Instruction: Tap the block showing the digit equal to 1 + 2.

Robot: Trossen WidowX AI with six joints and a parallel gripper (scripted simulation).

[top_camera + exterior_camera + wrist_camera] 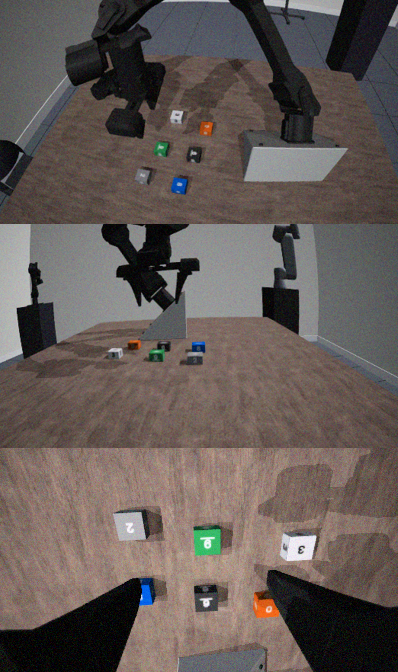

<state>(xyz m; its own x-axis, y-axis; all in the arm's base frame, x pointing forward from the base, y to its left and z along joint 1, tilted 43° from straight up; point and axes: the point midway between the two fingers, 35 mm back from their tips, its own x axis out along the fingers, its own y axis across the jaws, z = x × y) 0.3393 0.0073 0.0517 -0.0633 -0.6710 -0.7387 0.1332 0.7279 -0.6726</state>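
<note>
My gripper tip is 120 mm to the left of the white block, 120 mm above it and 40 mm past it. Round my gripper tip: black block: 120 mm below, 100 mm behind, 10 mm to the left; then grey block: 120 mm below, 80 mm to the left, 20 mm ahead; then green block: 120 mm below, 10 mm to the right, 10 mm behind.
</note>
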